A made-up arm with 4 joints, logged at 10 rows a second.
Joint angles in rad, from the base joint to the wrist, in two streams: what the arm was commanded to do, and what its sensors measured. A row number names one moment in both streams.
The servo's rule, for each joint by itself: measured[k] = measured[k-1] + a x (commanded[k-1-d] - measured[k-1]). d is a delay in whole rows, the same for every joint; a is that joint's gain. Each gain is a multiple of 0.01, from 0.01 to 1. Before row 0 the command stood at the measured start. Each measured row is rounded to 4 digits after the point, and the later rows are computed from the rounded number. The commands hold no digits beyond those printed.
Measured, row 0:
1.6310 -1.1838 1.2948 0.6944
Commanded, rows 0 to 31:
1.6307 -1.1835 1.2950 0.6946
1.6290 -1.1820 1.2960 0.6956
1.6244 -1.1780 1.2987 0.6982
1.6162 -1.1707 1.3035 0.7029
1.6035 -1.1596 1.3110 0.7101
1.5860 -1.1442 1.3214 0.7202
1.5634 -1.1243 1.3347 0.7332
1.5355 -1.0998 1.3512 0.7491
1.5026 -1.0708 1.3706 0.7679
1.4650 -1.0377 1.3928 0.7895
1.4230 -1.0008 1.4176 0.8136
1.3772 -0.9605 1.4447 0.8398
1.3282 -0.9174 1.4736 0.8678
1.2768 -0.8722 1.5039 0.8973
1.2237 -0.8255 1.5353 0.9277
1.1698 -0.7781 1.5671 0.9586
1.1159 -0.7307 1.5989 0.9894
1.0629 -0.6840 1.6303 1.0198
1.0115 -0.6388 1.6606 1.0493
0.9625 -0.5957 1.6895 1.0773
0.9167 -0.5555 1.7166 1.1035
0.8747 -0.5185 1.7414 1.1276
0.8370 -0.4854 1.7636 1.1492
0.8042 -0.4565 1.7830 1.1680
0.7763 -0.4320 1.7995 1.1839
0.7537 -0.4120 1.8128 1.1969
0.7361 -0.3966 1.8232 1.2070
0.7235 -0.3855 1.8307 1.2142
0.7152 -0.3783 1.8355 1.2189
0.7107 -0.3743 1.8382 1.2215
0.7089 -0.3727 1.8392 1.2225
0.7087 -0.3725 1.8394 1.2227
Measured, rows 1 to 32:
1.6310 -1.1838 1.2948 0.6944
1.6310 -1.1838 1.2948 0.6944
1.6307 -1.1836 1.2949 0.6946
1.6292 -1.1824 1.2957 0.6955
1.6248 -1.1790 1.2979 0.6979
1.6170 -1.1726 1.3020 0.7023
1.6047 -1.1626 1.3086 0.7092
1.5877 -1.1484 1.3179 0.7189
1.5656 -1.1298 1.3302 0.7315
1.5382 -1.1067 1.3455 0.7470
1.5058 -1.0791 1.3638 0.7654
1.4687 -1.0472 1.3850 0.7866
1.4271 -1.0115 1.4088 0.8104
1.3817 -0.9722 1.4350 0.8363
1.3330 -0.9300 1.4632 0.8640
1.2819 -0.8855 1.4929 0.8933
1.2289 -0.8393 1.5239 0.9236
1.1751 -0.7922 1.5554 0.9544
1.1212 -0.7448 1.5872 0.9852
1.0681 -0.6980 1.6187 1.0156
1.0166 -0.6524 1.6493 1.0453
0.9674 -0.6087 1.6786 1.0735
0.9213 -0.5677 1.7063 1.0999
0.8789 -0.5298 1.7319 1.1243
0.8408 -0.4956 1.7550 1.1462
0.8075 -0.4655 1.7754 1.1654
0.7791 -0.4397 1.7930 1.1817
0.7560 -0.4184 1.8075 1.1951
0.7379 -0.4016 1.8190 1.2056
0.7248 -0.3892 1.8275 1.2132
0.7161 -0.3808 1.8333 1.2182
0.7112 -0.3758 1.8369 1.2211
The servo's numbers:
d 2
a 0.91 0.77 0.73 0.88

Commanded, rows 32 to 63:
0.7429 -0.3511 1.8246 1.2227
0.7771 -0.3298 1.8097 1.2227
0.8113 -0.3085 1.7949 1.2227
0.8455 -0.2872 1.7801 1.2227
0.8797 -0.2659 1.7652 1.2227
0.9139 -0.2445 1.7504 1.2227
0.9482 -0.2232 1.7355 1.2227
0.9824 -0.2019 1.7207 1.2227
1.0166 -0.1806 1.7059 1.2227
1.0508 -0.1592 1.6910 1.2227
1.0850 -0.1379 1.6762 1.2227
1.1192 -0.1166 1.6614 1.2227
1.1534 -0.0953 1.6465 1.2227
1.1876 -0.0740 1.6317 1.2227
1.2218 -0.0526 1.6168 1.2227
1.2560 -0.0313 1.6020 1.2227
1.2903 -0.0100 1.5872 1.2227
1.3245 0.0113 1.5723 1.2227
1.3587 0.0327 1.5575 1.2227
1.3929 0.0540 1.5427 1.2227
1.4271 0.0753 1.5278 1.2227
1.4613 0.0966 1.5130 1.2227
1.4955 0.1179 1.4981 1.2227
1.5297 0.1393 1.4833 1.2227
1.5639 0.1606 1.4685 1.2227
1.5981 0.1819 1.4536 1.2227
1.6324 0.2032 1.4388 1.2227
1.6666 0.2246 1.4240 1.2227
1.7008 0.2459 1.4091 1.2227
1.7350 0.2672 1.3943 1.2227
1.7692 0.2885 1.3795 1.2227
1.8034 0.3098 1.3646 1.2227
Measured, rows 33 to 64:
0.7091 -0.3734 1.8386 1.2223
0.7087 -0.3727 1.8392 1.2227
0.7398 -0.3561 1.8285 1.2227
0.7737 -0.3358 1.8148 1.2227
0.8079 -0.3148 1.8003 1.2227
0.8421 -0.2935 1.7856 1.2227
0.8763 -0.2722 1.7707 1.2227
0.9105 -0.2509 1.7559 1.2227
0.9448 -0.2296 1.7410 1.2227
0.9790 -0.2083 1.7262 1.2227
1.0132 -0.1870 1.7114 1.2227
1.0474 -0.1656 1.6965 1.2227
1.0816 -0.1443 1.6817 1.2227
1.1158 -0.1230 1.6669 1.2227
1.1500 -0.1017 1.6520 1.2227
1.1842 -0.0804 1.6372 1.2227
1.2184 -0.0590 1.6223 1.2227
1.2526 -0.0377 1.6075 1.2227
1.2869 -0.0164 1.5927 1.2227
1.3211 0.0049 1.5778 1.2227
1.3553 0.0263 1.5630 1.2227
1.3895 0.0476 1.5482 1.2227
1.4237 0.0689 1.5333 1.2227
1.4579 0.0902 1.5185 1.2227
1.4921 0.1115 1.5036 1.2227
1.5263 0.1329 1.4888 1.2227
1.5605 0.1542 1.4740 1.2227
1.5947 0.1755 1.4591 1.2227
1.6290 0.1968 1.4443 1.2227
1.6632 0.2182 1.4295 1.2227
1.6974 0.2395 1.4146 1.2227
1.7316 0.2608 1.3998 1.2227

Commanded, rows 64 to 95:
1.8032 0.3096 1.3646 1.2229
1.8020 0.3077 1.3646 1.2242
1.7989 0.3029 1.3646 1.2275
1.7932 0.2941 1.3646 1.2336
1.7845 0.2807 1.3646 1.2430
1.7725 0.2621 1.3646 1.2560
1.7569 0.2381 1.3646 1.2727
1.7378 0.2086 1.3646 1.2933
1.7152 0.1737 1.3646 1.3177
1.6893 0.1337 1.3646 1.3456
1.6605 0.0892 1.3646 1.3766
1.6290 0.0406 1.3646 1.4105
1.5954 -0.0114 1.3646 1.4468
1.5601 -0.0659 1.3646 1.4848
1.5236 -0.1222 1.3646 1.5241
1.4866 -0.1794 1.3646 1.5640
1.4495 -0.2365 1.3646 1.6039
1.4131 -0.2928 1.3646 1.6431
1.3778 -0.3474 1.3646 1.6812
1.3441 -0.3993 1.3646 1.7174
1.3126 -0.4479 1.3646 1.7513
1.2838 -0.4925 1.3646 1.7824
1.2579 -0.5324 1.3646 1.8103
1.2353 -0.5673 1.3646 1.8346
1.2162 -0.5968 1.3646 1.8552
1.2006 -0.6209 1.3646 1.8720
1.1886 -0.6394 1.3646 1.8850
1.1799 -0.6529 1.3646 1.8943
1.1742 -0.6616 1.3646 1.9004
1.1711 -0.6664 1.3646 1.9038
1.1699 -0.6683 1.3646 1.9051
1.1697 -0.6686 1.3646 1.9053
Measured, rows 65 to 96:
1.7658 0.2821 1.3850 1.2227
1.8000 0.3034 1.3701 1.2227
1.8029 0.3082 1.3661 1.2229
1.8021 0.3078 1.3650 1.2240
1.7992 0.3040 1.3647 1.2271
1.7937 0.2964 1.3646 1.2328
1.7853 0.2843 1.3646 1.2418
1.7737 0.2672 1.3646 1.2543
1.7584 0.2448 1.3646 1.2705
1.7397 0.2169 1.3646 1.2906
1.7174 0.1836 1.3646 1.3144
1.6918 0.1452 1.3646 1.3419
1.6633 0.1021 1.3646 1.3724
1.6321 0.0547 1.3646 1.4059
1.5987 0.0038 1.3646 1.4419
1.5636 -0.0499 1.3646 1.4797
1.5272 -0.1056 1.3646 1.5188
1.4903 -0.1624 1.3646 1.5586
1.4532 -0.2195 1.3646 1.5985
1.4167 -0.2759 1.3646 1.6377
1.3813 -0.3310 1.3646 1.6760
1.3474 -0.3836 1.3646 1.7124
1.3157 -0.4331 1.3646 1.7466
1.2867 -0.4788 1.3646 1.7781
1.2605 -0.5201 1.3646 1.8064
1.2376 -0.5564 1.3646 1.8312
1.2181 -0.5875 1.3646 1.8523
1.2022 -0.6132 1.3646 1.8696
1.1898 -0.6334 1.3646 1.8832
1.1808 -0.6484 1.3646 1.8930
1.1748 -0.6586 1.3646 1.8995
1.1714 -0.6646 1.3646 1.9033

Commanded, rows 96 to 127:
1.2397 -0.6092 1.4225 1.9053
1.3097 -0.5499 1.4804 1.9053
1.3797 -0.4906 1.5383 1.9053
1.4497 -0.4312 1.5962 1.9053
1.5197 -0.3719 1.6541 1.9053
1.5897 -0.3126 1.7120 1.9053
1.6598 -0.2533 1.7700 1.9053
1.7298 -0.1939 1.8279 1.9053
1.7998 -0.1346 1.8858 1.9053
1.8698 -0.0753 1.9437 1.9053
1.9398 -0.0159 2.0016 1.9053
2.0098 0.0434 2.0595 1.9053
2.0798 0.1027 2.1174 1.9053
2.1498 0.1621 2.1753 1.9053
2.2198 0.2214 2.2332 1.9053
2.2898 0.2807 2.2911 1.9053
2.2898 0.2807 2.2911 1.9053
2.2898 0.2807 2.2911 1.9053
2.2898 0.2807 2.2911 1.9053
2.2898 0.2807 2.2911 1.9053
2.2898 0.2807 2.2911 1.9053
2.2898 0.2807 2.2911 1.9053
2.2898 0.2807 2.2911 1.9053
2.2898 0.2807 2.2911 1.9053
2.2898 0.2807 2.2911 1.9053
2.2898 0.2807 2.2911 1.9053
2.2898 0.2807 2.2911 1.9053
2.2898 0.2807 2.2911 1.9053
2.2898 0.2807 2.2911 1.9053
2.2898 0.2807 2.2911 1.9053
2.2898 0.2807 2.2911 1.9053
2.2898 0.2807 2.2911 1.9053
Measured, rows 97 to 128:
1.1700 -0.6674 1.3646 1.9049
1.1697 -0.6683 1.3646 1.9053
1.2334 -0.6228 1.4069 1.9053
1.3028 -0.5667 1.4606 1.9053
1.3728 -0.5081 1.5173 1.9053
1.4428 -0.4489 1.5749 1.9053
1.5128 -0.3896 1.6327 1.9053
1.5828 -0.3303 1.6906 1.9053
1.6529 -0.2710 1.7486 1.9053
1.7229 -0.2116 1.8065 1.9053
1.7929 -0.1523 1.8644 1.9053
1.8629 -0.0930 1.9223 1.9053
1.9329 -0.0336 1.9802 1.9053
2.0029 0.0257 2.0381 1.9053
2.0729 0.0850 2.0960 1.9053
2.1429 0.1444 2.1539 1.9053
2.2129 0.2037 2.2118 1.9053
2.2829 0.2630 2.2697 1.9053
2.2892 0.2766 2.2853 1.9053
2.2897 0.2798 2.2895 1.9053
2.2898 0.2805 2.2907 1.9053
2.2898 0.2807 2.2910 1.9053
2.2898 0.2807 2.2911 1.9053
2.2898 0.2807 2.2911 1.9053
2.2898 0.2807 2.2911 1.9053
2.2898 0.2807 2.2911 1.9053
2.2898 0.2807 2.2911 1.9053
2.2898 0.2807 2.2911 1.9053
2.2898 0.2807 2.2911 1.9053
2.2898 0.2807 2.2911 1.9053
2.2898 0.2807 2.2911 1.9053
2.2898 0.2807 2.2911 1.9053

